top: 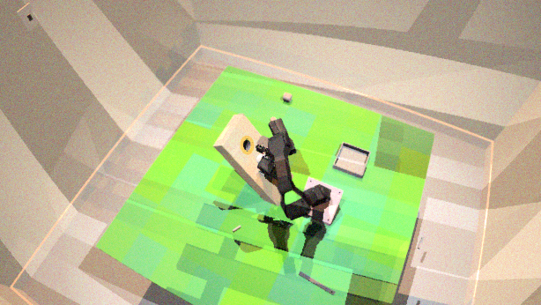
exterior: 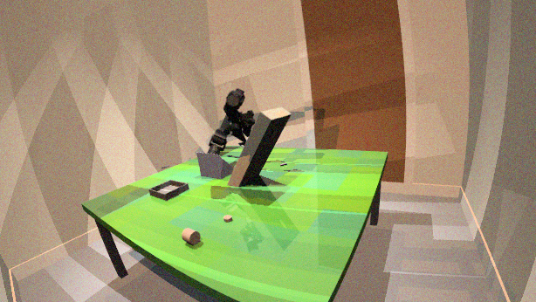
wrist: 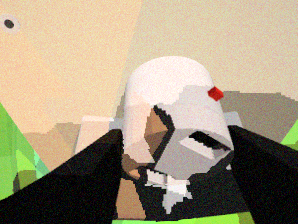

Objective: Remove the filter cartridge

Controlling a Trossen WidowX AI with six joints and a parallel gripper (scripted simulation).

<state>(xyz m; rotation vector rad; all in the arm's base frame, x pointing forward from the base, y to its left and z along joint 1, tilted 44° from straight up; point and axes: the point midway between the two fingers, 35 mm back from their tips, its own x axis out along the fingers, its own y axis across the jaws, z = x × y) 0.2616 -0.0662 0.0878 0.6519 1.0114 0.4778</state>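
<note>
Now: the tan service panel 5 cm ahead of my gripper tip, 1 cm to the left of it and 2 cm below it. From my gripper tip the other things lie so: small disc: 15 cm ahead, 34 cm to the right, 19 cm below; then round filter cartridge: right at my gripper tip; then short stick: 27 cm to the left, 19 cm below.
</note>
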